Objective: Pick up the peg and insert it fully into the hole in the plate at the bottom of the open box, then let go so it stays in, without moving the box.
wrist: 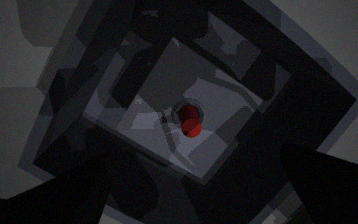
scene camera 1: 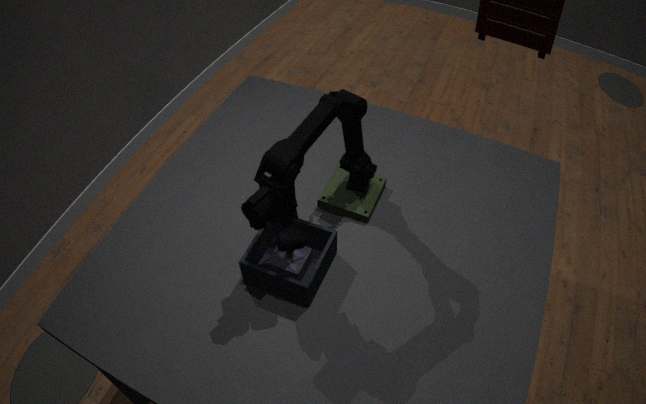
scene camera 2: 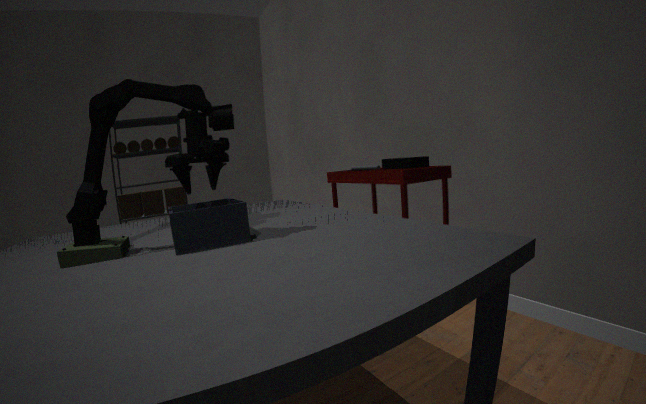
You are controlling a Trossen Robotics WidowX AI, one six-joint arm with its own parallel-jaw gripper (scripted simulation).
The pictures show: my gripper, a grey plate and a box.
My gripper shows as well in the wrist view and in scene camera 1.
